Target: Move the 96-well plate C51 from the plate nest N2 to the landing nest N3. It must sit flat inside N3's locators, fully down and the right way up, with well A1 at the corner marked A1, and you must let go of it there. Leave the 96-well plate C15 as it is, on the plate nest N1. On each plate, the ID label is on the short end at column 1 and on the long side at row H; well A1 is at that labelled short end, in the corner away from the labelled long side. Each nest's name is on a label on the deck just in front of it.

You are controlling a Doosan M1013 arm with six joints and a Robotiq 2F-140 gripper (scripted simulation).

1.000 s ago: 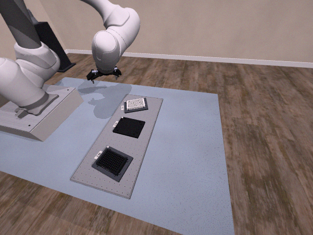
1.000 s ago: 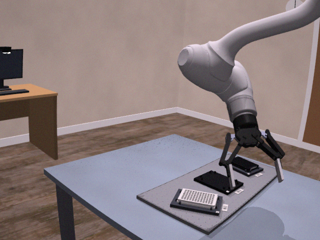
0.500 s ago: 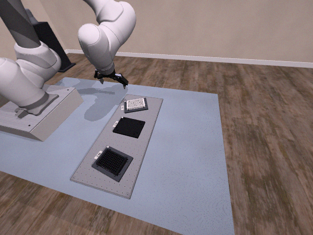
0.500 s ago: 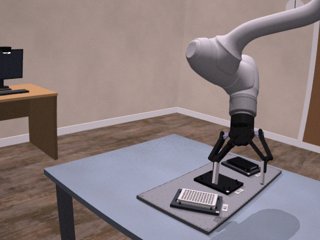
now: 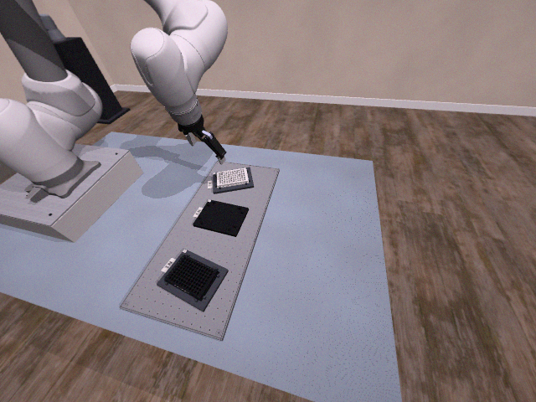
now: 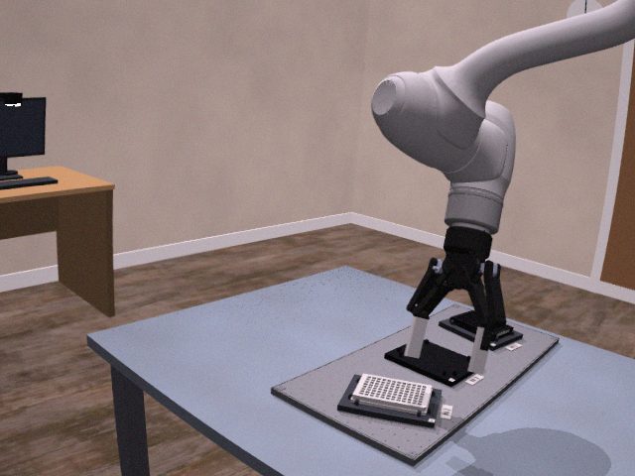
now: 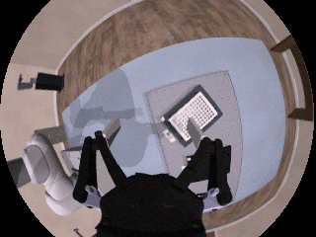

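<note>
Right now the white 96-well plate C51 is 11 cm below my hand, 9 cm ahead of it and 2 cm to the right of it. From my hand the other things lie so: black landing nest N3: 21 cm to the right, 12 cm below, 11 cm ahead; then black 96-well plate C15: 43 cm to the right, 11 cm below, 11 cm ahead; then dark grey nest: 12 cm below, 9 cm ahead, 2 cm to the right.
</note>
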